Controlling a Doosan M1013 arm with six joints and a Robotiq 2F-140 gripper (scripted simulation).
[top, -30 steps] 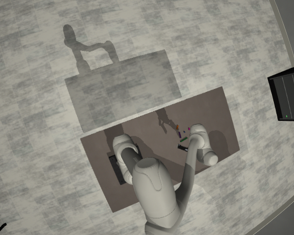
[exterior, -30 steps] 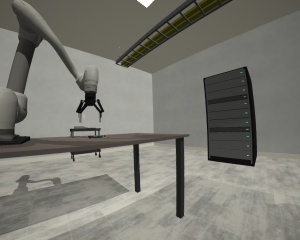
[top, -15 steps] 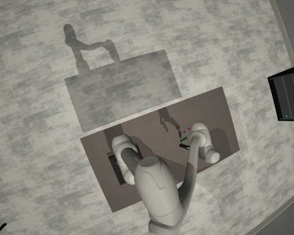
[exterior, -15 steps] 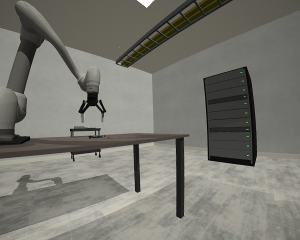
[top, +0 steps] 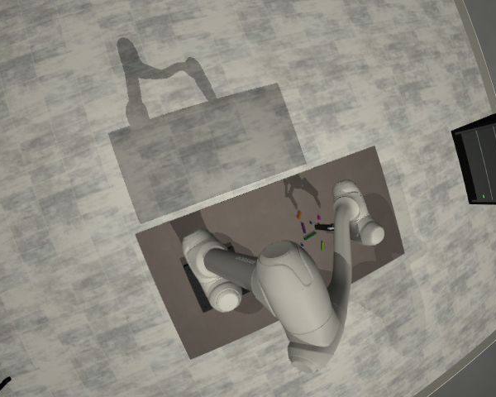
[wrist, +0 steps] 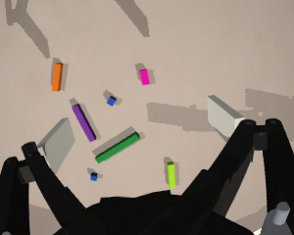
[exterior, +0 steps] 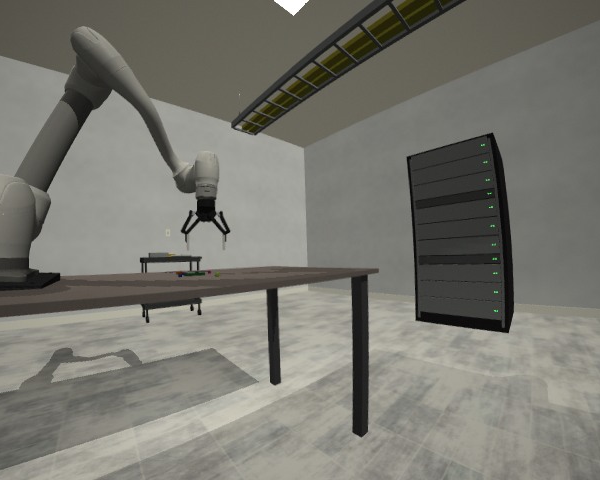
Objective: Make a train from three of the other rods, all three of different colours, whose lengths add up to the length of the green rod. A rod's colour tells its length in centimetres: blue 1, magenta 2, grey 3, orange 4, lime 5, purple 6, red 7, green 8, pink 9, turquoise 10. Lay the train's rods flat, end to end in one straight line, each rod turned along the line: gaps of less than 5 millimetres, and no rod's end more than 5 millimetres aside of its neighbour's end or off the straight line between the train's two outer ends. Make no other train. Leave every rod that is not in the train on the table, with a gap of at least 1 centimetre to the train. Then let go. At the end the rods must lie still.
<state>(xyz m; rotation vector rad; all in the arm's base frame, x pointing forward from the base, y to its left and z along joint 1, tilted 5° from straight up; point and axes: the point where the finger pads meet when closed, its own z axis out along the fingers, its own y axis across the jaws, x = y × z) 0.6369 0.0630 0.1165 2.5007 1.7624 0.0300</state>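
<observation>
Right now my hand is 100 mm above the magenta rod, 20 mm to the right of it and 20 mm short of it. Round my hand: purple rod (100 mm below, 90 mm behind); then orange rod (100 mm below, 90 mm behind, 80 mm to the left); then green rod (100 mm below, 70 mm behind, 50 mm to the right).
</observation>
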